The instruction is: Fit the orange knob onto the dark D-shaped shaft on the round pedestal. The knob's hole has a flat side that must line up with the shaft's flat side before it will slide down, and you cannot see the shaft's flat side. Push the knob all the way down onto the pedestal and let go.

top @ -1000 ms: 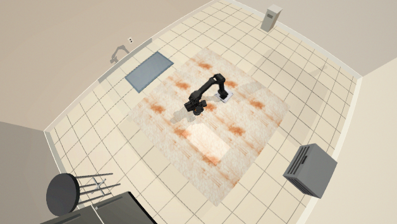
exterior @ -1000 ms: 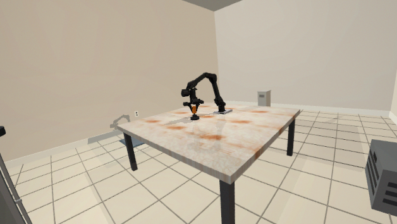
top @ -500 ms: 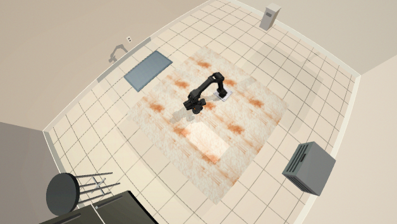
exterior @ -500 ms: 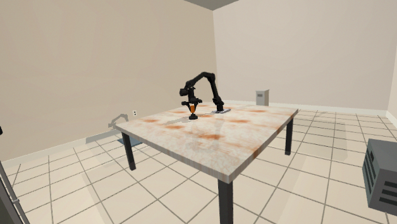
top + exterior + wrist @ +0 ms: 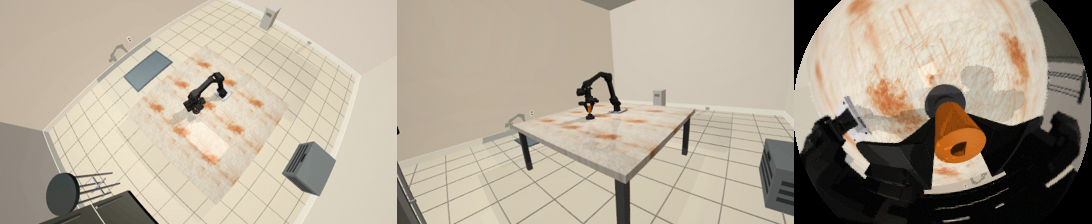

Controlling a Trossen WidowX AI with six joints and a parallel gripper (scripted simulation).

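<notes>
The orange knob lies 2 cm above my gripper tip. Round my gripper tip: dark round pedestal: 4 cm below.
</notes>
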